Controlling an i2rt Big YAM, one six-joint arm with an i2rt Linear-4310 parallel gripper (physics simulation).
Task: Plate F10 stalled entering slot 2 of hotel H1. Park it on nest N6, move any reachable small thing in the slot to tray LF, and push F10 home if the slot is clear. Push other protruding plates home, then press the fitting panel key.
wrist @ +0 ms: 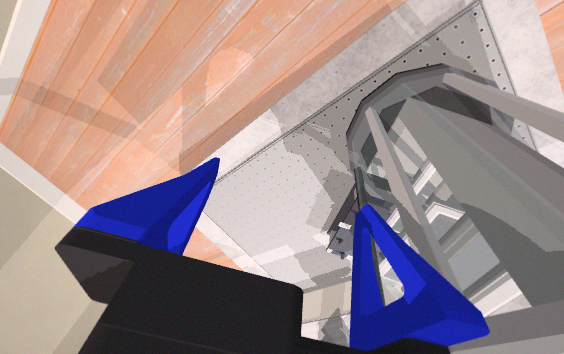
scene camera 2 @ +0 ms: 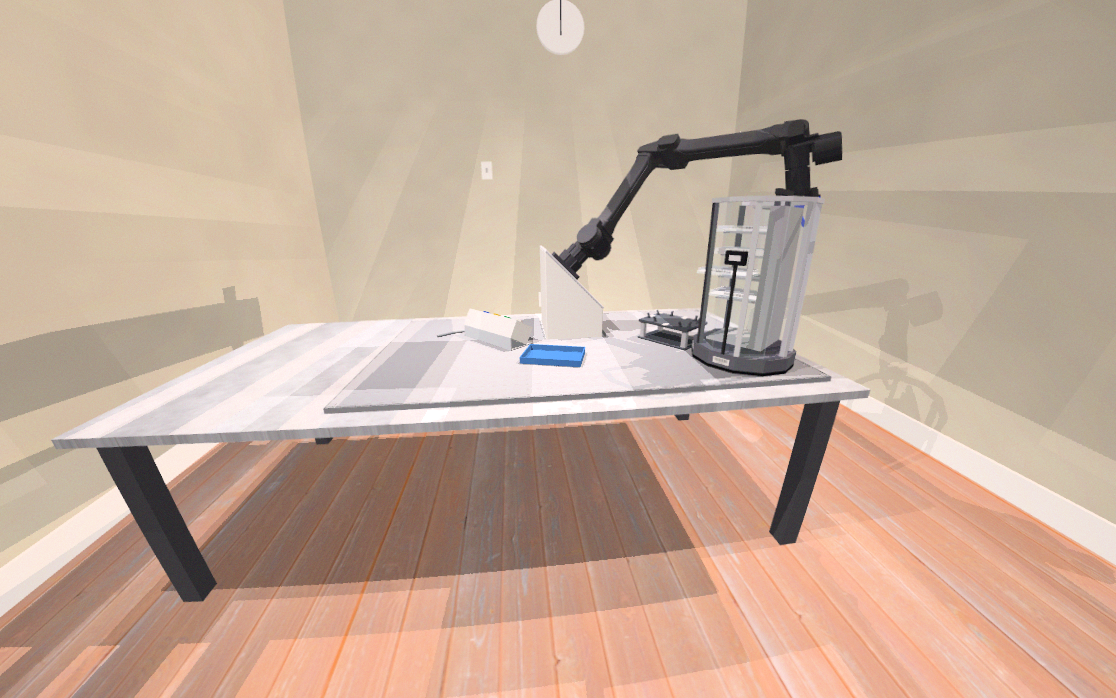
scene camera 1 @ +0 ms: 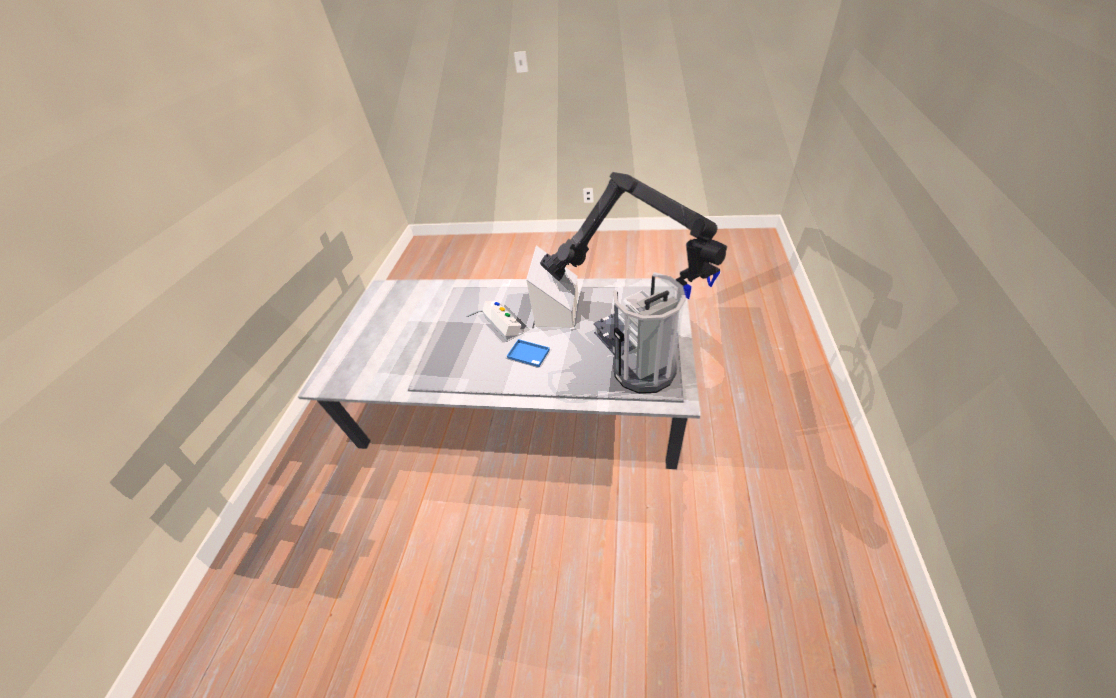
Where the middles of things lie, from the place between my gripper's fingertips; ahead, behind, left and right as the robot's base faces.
Now: hand 11 cm short of the clear cylindrical plate rack (scene camera 2: 760, 248), 17 cm to the left of it and 12 cm above it. From my hand the other things lie so: blue tray (scene camera 2: 523, 359) (12 cm ahead, 66 cm to the right, 32 cm below).
